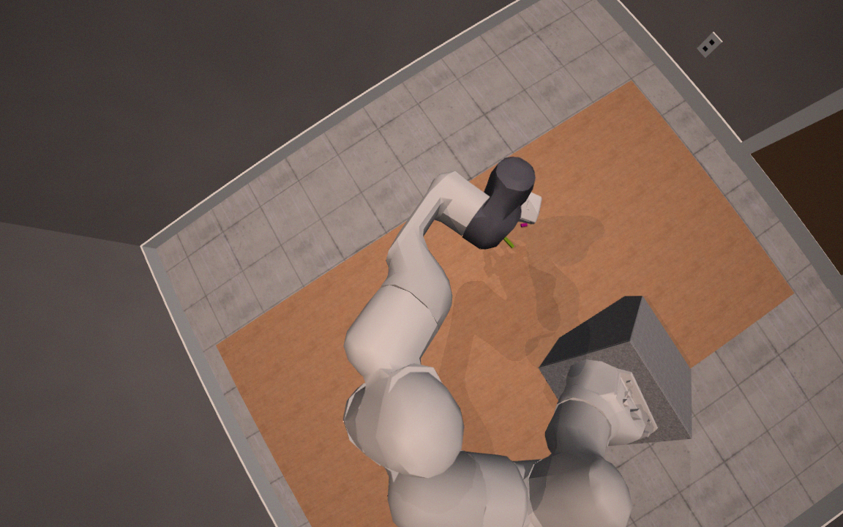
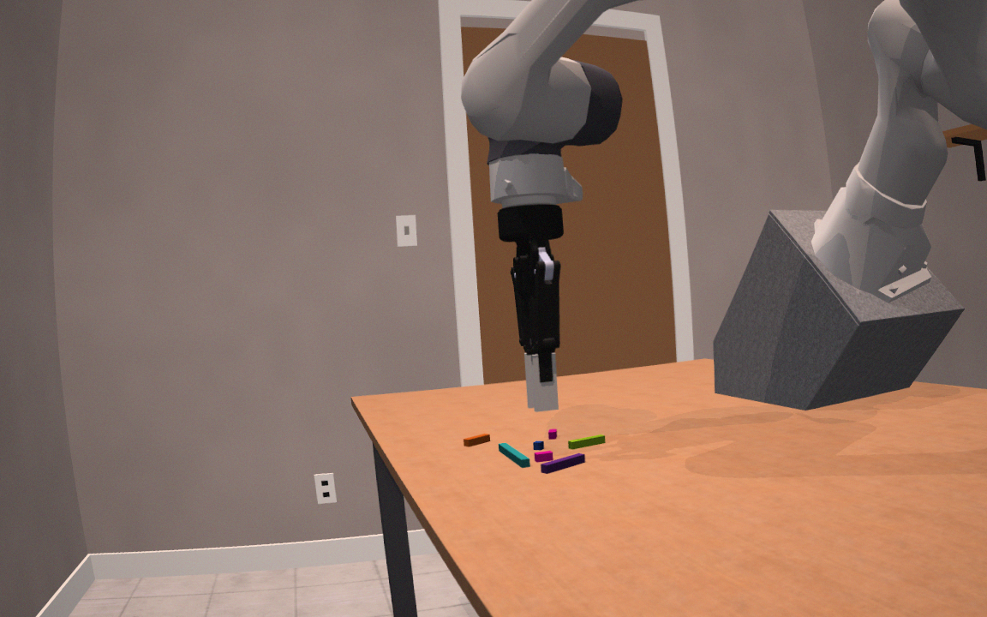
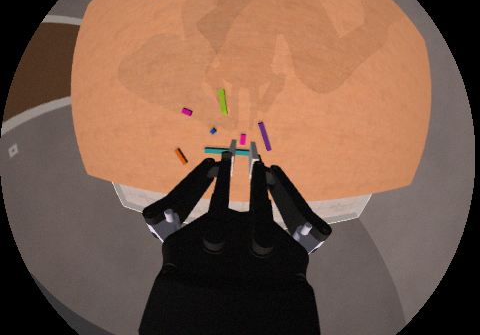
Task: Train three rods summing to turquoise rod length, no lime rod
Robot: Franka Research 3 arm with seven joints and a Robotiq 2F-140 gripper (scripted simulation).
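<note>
Right now the turquoise rod is 30 mm ahead of my hand, 30 mm to the right of it and 90 mm below it. From my hand the other things lie so: lime rod (70 mm behind, 40 mm to the right, 90 mm below); blue cube (20 mm behind, 60 mm to the right, 90 mm below); purple rod (40 mm to the left, 90 mm below).
</note>
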